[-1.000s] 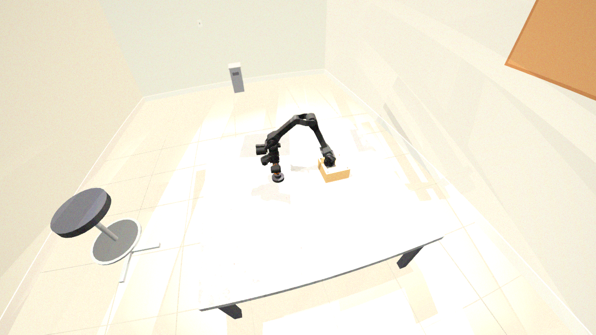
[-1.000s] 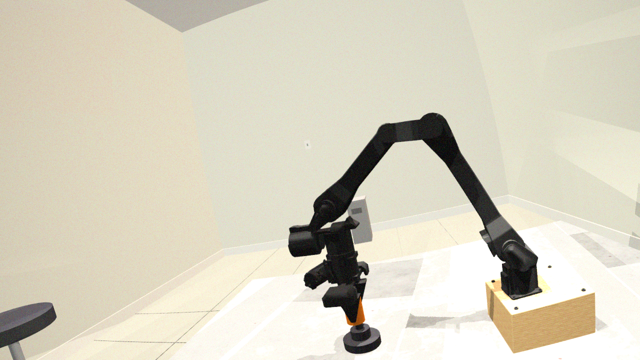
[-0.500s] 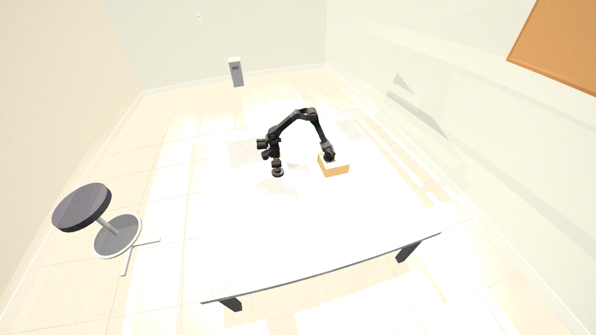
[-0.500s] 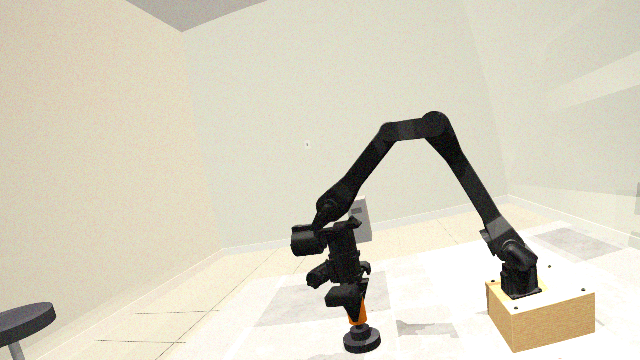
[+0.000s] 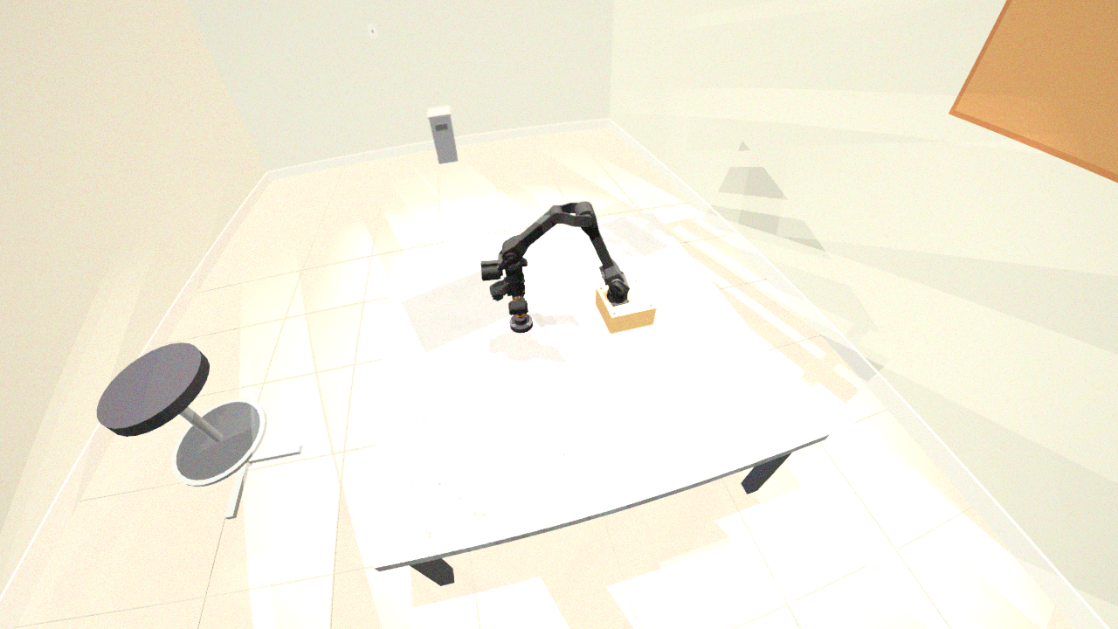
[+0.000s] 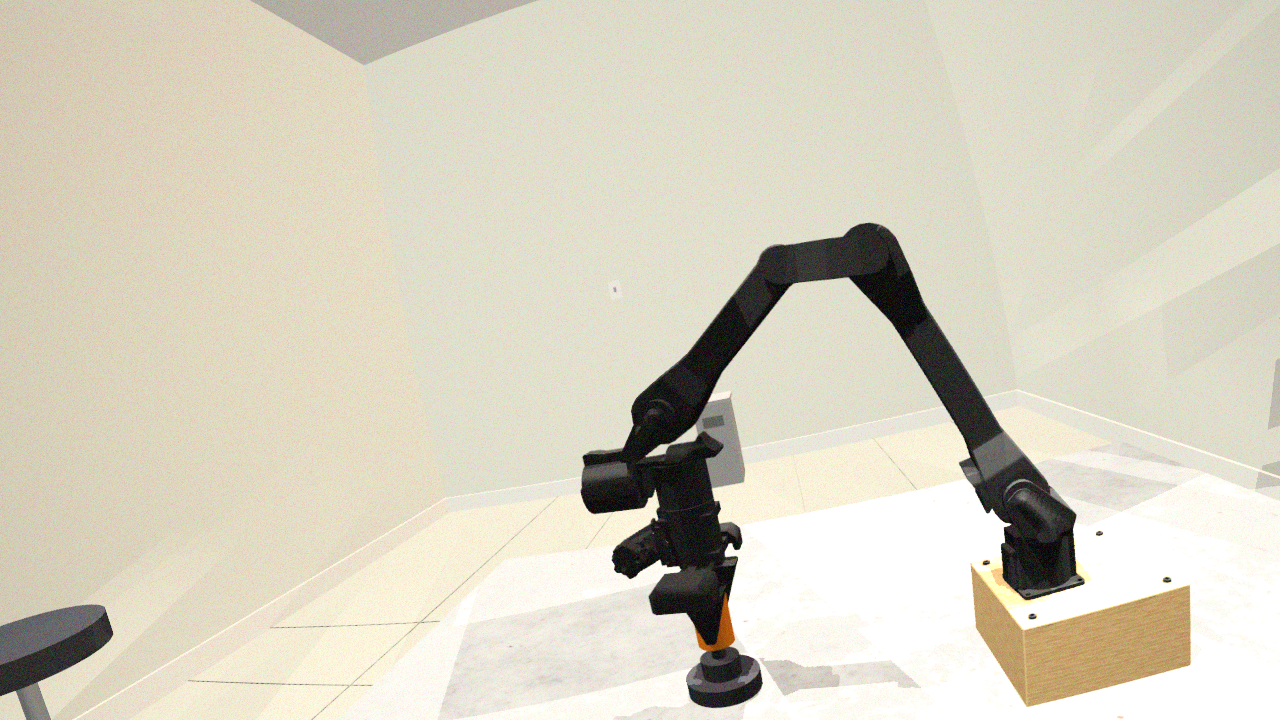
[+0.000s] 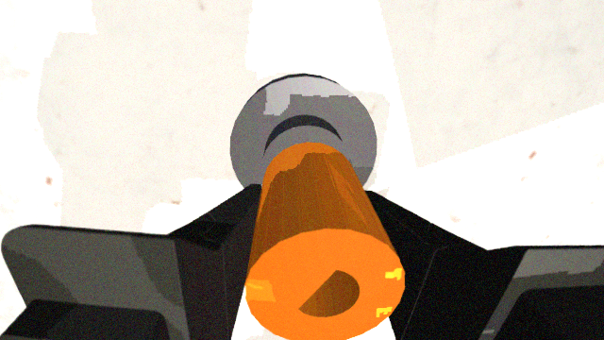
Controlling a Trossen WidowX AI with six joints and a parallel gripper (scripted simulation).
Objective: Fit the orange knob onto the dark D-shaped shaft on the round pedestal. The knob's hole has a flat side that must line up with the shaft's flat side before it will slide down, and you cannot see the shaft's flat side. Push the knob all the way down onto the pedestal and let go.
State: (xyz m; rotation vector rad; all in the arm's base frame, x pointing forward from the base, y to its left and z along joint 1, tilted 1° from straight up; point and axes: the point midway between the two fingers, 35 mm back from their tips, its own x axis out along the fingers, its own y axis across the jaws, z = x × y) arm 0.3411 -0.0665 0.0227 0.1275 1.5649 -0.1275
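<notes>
Now: gripper tip 40 mm above the dark shaft. The rest, counted from my gripper tip: orange knob (20 mm above).
</notes>
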